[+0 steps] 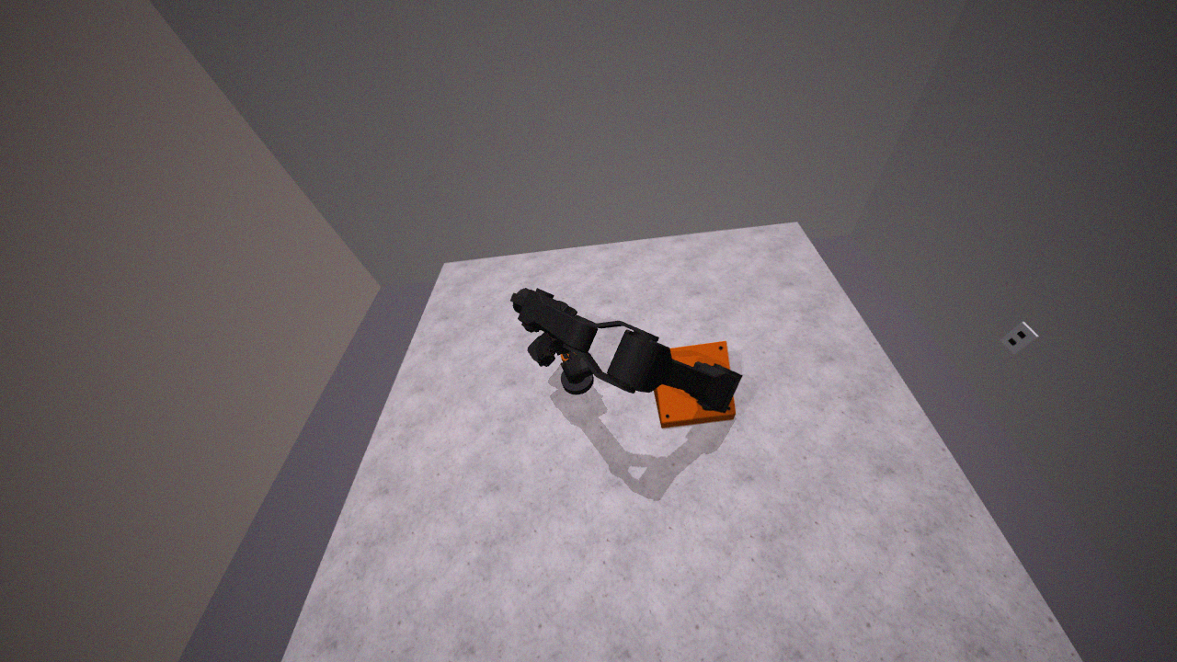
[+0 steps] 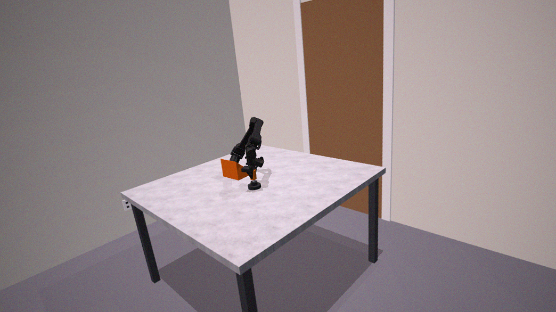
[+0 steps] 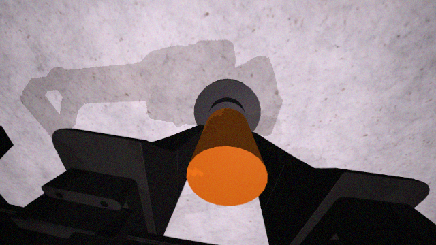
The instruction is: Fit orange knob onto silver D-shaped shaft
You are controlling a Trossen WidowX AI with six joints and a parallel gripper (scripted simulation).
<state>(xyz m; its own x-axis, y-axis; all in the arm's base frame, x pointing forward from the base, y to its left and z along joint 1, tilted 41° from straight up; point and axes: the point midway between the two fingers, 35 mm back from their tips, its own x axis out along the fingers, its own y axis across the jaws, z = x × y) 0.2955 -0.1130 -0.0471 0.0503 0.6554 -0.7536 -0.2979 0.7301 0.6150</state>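
The orange knob lies 40 mm above my gripper tip. The rest, counted from my gripper tip: round pedestal (40 mm below).
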